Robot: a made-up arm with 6 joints. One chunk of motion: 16 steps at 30 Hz.
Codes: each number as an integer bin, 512 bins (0 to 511) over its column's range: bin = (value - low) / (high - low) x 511, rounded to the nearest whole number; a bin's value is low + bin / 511 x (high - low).
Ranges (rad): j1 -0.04..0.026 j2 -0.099..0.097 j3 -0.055..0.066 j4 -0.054..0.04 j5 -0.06..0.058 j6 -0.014..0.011
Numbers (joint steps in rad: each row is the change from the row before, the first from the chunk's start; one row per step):
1: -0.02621 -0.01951 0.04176 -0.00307 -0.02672 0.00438
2: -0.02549 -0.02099 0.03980 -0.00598 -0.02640 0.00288
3: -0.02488 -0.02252 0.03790 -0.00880 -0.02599 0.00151
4: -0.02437 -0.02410 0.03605 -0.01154 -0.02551 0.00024
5: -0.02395 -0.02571 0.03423 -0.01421 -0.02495 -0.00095
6: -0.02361 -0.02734 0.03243 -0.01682 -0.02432 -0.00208
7: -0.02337 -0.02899 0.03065 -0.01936 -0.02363 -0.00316
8: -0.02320 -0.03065 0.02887 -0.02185 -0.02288 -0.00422
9: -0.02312 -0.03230 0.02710 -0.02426 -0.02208 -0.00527
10: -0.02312 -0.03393 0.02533 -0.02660 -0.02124 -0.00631
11: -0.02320 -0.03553 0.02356 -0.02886 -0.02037 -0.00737
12: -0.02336 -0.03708 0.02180 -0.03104 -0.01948 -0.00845
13: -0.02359 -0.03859 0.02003 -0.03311 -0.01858 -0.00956
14: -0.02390 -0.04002 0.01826 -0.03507 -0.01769 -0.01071
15: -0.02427 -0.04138 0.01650 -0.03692 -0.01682 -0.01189
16: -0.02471 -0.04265 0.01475 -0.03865 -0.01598 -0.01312
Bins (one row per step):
1: 107 207 409 277 144 376
2: 112 203 400 261 146 345
3: 117 199 392 246 147 317
4: 121 195 385 231 149 291
5: 124 191 377 216 152 267
6: 127 187 369 202 155 244
7: 129 183 362 188 158 222
8: 130 178 354 175 161 200
9: 131 174 347 162 164 178
10: 131 170 339 149 168 157
11: 130 165 332 137 172 136
12: 129 161 324 125 175 113
13: 127 157 317 114 179 91
14: 125 154 309 103 183 67
15: 122 150 302 93 187 43
16: 118 147 295 83 191 18

